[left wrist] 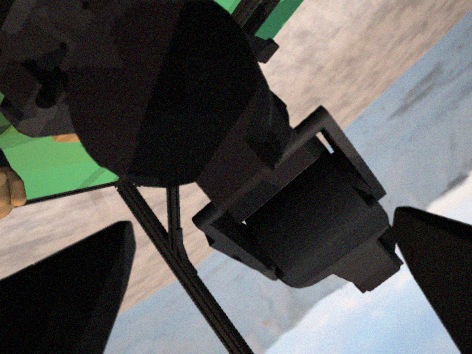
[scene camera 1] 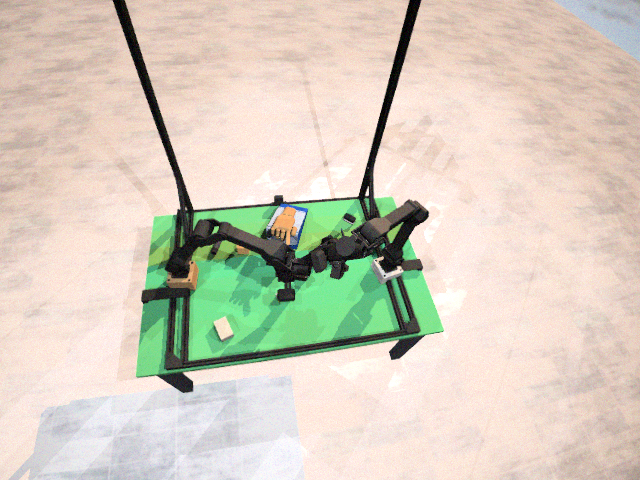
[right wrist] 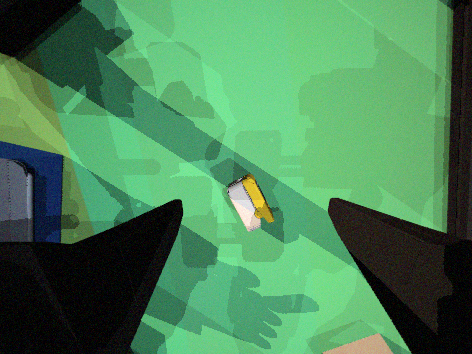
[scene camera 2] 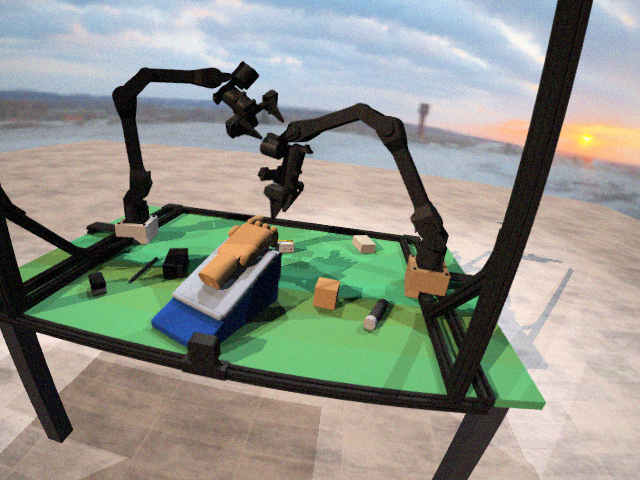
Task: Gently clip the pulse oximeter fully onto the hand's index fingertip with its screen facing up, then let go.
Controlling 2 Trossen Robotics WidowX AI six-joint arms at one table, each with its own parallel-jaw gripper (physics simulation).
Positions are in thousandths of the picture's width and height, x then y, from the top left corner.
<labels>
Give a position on a blue and grey pad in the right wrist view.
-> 82,493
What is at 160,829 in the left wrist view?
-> My left gripper.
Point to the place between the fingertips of my right gripper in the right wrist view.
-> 541,581
</labels>
